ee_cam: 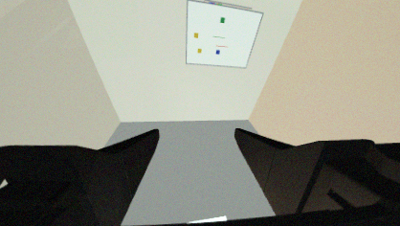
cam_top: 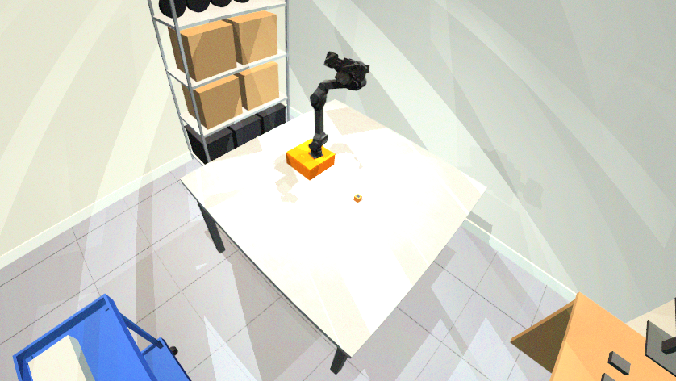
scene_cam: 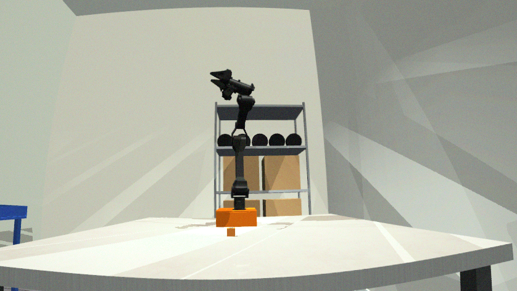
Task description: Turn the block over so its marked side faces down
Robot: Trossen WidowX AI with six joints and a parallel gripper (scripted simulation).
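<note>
Now: the block 70 cm below my gripper tip, 13 cm to the left of it and 13 cm ahead of it.
</note>
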